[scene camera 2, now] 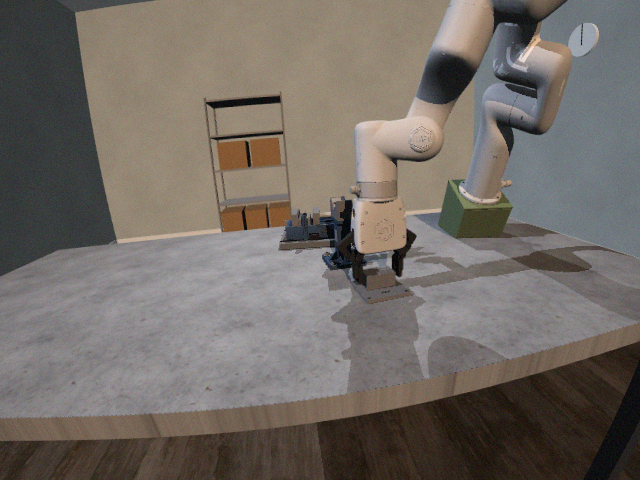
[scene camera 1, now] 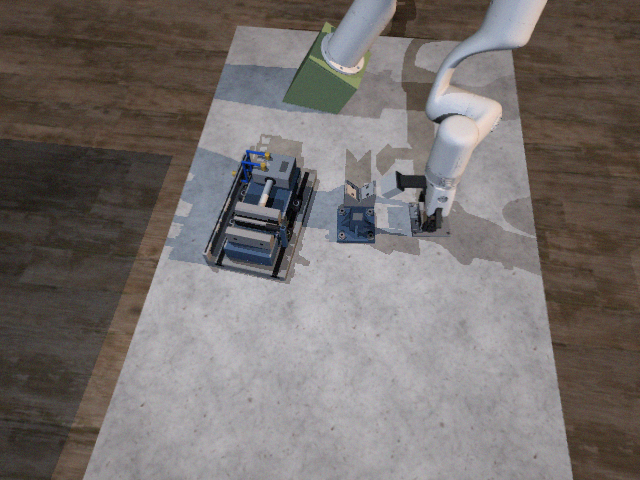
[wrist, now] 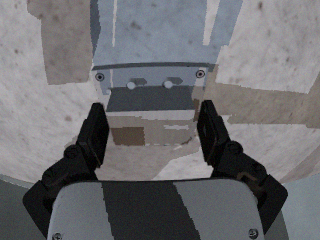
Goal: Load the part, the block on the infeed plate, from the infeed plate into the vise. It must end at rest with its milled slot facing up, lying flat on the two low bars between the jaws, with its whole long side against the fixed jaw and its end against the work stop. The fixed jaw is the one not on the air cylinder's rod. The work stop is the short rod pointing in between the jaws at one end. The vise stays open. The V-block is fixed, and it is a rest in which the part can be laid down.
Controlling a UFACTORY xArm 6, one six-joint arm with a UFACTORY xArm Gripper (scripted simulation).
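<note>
In scene camera 2 the gripper (scene camera 2: 378,278) is visible. The view from scene camera 1 shows the gripper (scene camera 1: 426,215) too, together with an air cylinder (scene camera 1: 283,179) and a blue vise body (scene camera 1: 234,250). A part (wrist: 147,115) appears in the wrist view, as does the gripper (wrist: 152,114).
</note>
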